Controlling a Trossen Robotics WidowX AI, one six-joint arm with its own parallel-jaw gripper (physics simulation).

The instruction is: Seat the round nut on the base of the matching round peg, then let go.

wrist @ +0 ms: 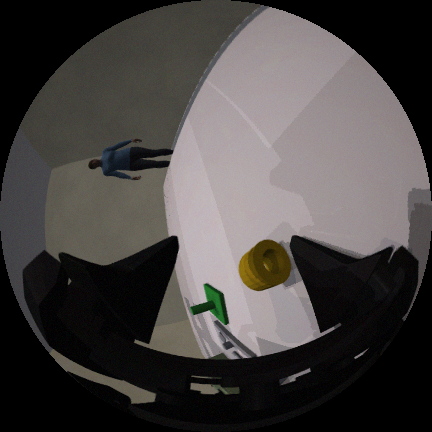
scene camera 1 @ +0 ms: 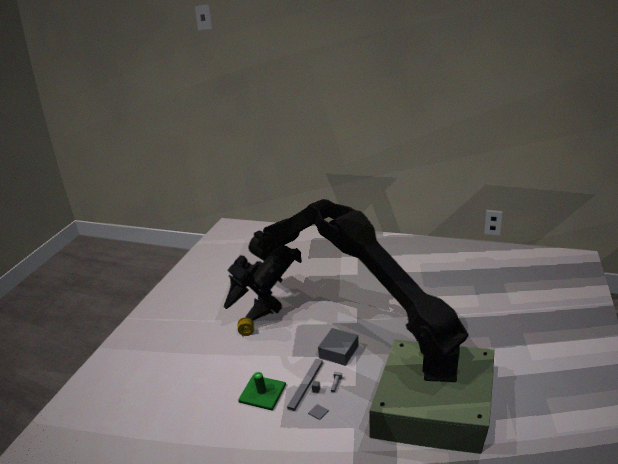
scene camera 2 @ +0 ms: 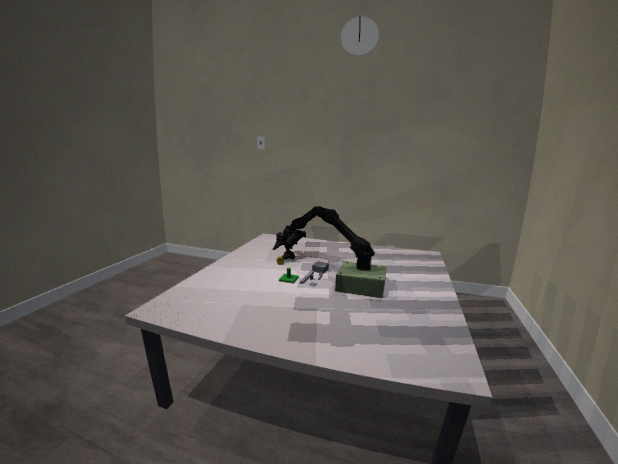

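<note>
The round nut (scene camera 1: 245,326) (scene camera 2: 280,260) (wrist: 265,265) is a thick yellow ring. It is tipped on its side low over the table, and the wrist view shows the hole in its face; whether it touches the table is hard to tell. My gripper (scene camera 1: 237,313) (scene camera 2: 279,253) (wrist: 236,242) is wide open, with the nut loose near its right fingertip in the wrist view. The green round peg (scene camera 1: 259,384) (scene camera 2: 288,272) (wrist: 202,307) stands upright on its square green base (scene camera 1: 273,394) (scene camera 2: 295,278) (wrist: 212,294), apart from the nut and nearer the front in scene camera 1.
A grey block (scene camera 1: 338,345) (scene camera 2: 320,267), a long grey bar (scene camera 1: 305,385), a small cube (scene camera 1: 315,387), a bolt (scene camera 1: 336,381) and a flat grey tile (scene camera 1: 318,411) lie right of the peg. The arm stands on a green box (scene camera 1: 425,424) (scene camera 2: 361,283). A person (wrist: 117,158) shows in the wrist view.
</note>
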